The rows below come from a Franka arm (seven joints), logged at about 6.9 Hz.
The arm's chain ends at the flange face. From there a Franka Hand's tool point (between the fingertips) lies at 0.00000 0.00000 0.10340 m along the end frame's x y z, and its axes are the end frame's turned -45 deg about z.
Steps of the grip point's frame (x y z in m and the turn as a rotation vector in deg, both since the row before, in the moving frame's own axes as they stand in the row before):
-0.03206 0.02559 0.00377 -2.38 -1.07 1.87
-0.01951 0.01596 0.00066 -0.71 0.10 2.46
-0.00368 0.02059 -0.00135 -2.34 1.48 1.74
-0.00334 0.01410 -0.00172 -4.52 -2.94 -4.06
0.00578 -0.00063 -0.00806 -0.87 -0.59 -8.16
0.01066 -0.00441 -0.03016 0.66 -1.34 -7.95
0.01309 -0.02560 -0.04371 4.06 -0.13 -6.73
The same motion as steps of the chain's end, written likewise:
-0.00617 0.03634 0.00388 -2.44 0.93 1.87
-0.00353 0.02428 0.00067 -0.43 0.57 2.46
0.00710 0.01599 -0.00123 -0.61 2.70 1.74
0.00526 0.00291 -0.00126 -5.28 1.12 -4.06
0.00315 -0.00636 -0.00804 -1.03 0.20 -8.16
0.00690 -0.01170 -0.03012 -0.48 -1.41 -7.95
-0.00322 -0.02267 -0.04345 2.78 -2.96 -6.73

